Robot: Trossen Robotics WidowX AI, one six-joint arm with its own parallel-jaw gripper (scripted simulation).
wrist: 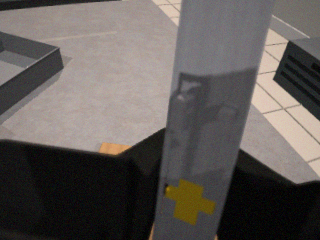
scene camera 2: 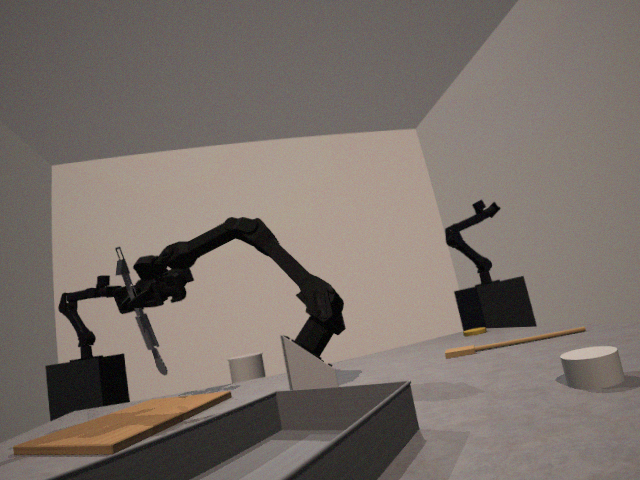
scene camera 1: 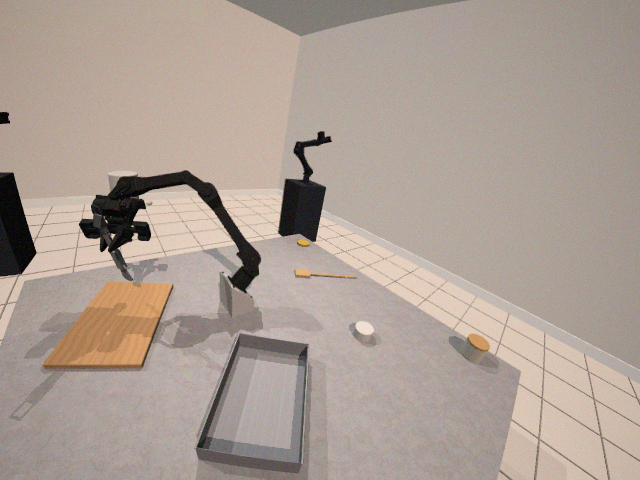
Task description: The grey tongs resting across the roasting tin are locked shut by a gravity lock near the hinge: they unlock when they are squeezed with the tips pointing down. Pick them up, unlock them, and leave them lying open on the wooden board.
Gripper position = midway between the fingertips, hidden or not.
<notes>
I see my gripper (scene camera 2: pixel 124 306), a wooden spatula (scene camera 2: pixel 467 350), a yellow lock tab (wrist: pixel 189 200) and a wooden board (scene camera 1: pixel 116 330).
My gripper shows as well in the wrist view (wrist: pixel 189 140) and in scene camera 1 (scene camera 1: pixel 104 251). The wrist view does not show the wooden spatula: it is out of frame.
</notes>
